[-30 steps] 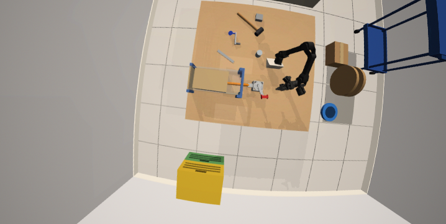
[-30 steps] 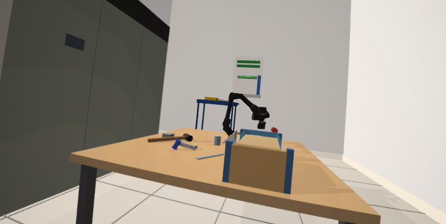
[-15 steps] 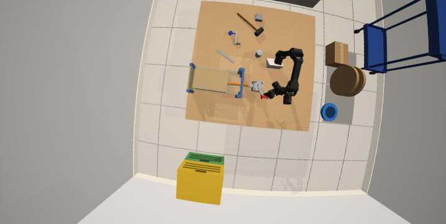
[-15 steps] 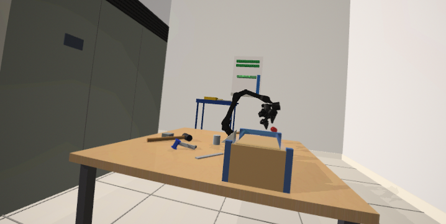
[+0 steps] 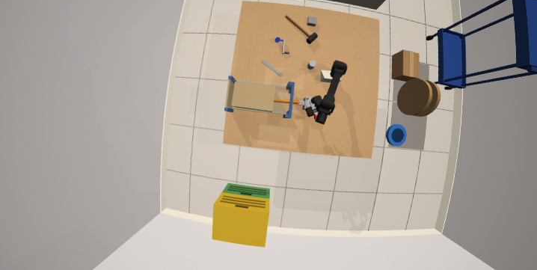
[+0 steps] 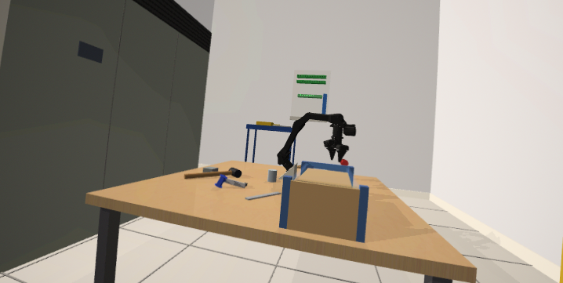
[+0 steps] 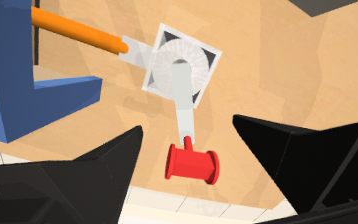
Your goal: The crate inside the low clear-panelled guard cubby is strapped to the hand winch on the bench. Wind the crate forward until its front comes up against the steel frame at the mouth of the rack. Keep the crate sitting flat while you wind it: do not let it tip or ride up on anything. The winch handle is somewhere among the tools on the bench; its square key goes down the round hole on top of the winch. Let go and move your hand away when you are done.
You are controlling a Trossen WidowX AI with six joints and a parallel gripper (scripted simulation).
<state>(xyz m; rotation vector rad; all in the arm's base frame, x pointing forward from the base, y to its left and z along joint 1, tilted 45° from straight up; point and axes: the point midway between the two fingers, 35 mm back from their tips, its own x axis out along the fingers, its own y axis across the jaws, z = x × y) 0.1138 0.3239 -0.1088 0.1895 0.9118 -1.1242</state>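
Right now my gripper tip is 50 mm above the red-knobbed crank handle, 20 mm to the right of it and 10 mm past it. Also, from my gripper tip: blue steel frame: 180 mm ahead, 60 mm below, 30 mm to the right; then red grip: 50 mm to the left, 30 mm behind, 20 mm below; then hand winch: 130 mm below, 50 mm to the right, 10 mm ahead.
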